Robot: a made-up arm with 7 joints. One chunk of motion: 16 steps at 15 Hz.
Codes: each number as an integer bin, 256 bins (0 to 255) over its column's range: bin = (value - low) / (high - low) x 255, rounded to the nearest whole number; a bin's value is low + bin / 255 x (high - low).
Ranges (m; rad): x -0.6..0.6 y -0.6..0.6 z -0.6..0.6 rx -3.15..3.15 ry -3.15..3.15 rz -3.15..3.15
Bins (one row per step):
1: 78 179 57 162 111 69
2: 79 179 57 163 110 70
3: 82 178 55 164 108 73
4: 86 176 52 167 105 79
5: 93 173 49 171 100 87
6: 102 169 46 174 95 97
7: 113 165 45 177 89 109
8: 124 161 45 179 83 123
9: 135 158 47 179 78 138
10: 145 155 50 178 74 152
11: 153 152 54 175 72 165
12: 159 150 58 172 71 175
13: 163 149 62 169 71 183
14: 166 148 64 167 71 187
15: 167 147 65 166 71 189
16: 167 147 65 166 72 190
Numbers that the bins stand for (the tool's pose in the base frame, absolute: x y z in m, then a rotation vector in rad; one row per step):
1: -0.2329 0.2424 -0.3318 0.8524 -0.4076 -1.4453
2: -0.2282 0.2424 -0.3318 0.8771 -0.4324 -1.4206
3: -0.2141 0.2376 -0.3412 0.9018 -0.4818 -1.3465
4: -0.1953 0.2282 -0.3553 0.9759 -0.5559 -1.1982
5: -0.1624 0.2141 -0.3694 1.0747 -0.6794 -1.0006
6: -0.1200 0.1953 -0.3835 1.1488 -0.8029 -0.7535
7: -0.0682 0.1765 -0.3882 1.2229 -0.9512 -0.4571
8: -0.0165 0.1576 -0.3882 1.2724 -1.0994 -0.1112
9: 0.0353 0.1435 -0.3788 1.2724 -1.2229 0.2594
10: 0.0824 0.1294 -0.3647 1.2476 -1.3218 0.6053
11: 0.1200 0.1153 -0.3459 1.1735 -1.3712 0.9265
12: 0.1482 0.1059 -0.3271 1.0994 -1.3959 1.1735
13: 0.1671 0.1012 -0.3082 1.0253 -1.3959 1.3712
14: 0.1812 0.0965 -0.2988 0.9759 -1.3959 1.4700
15: 0.1859 0.0918 -0.2941 0.9512 -1.3959 1.5194
16: 0.1859 0.0918 -0.2941 0.9512 -1.3712 1.5441

